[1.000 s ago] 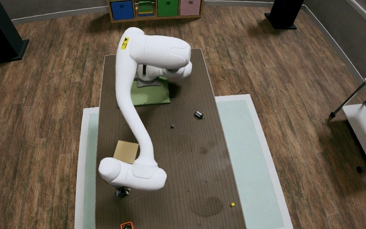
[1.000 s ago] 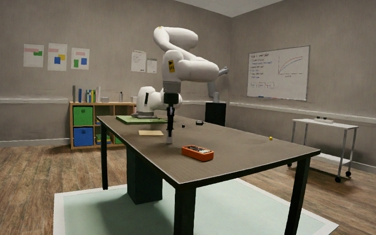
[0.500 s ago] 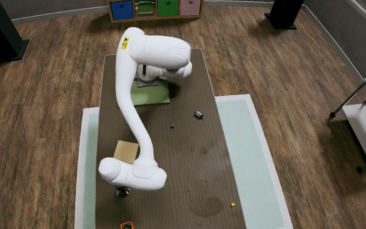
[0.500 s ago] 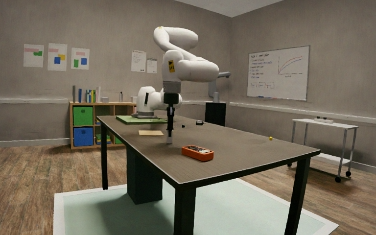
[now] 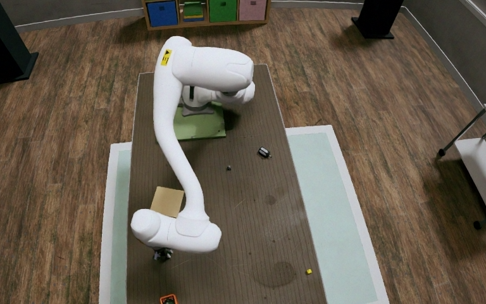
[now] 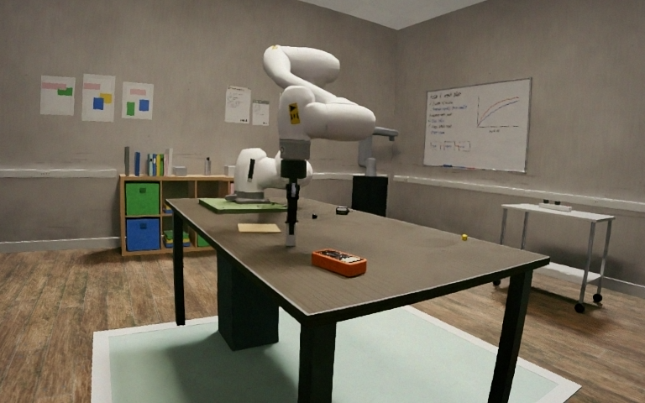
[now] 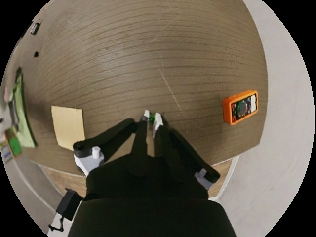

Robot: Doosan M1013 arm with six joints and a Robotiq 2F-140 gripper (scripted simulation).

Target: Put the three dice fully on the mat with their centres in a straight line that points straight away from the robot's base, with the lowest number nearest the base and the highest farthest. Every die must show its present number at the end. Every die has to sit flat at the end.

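Right now the mat is 26 cm behind my hand, 3 cm below it and 1 cm to the left of it. Round my hand: small dark die 40 cm behind, 33 cm to the left, 3 cm below; yellow die 60 cm to the left, 18 cm ahead, 3 cm below; green die 3 cm below.
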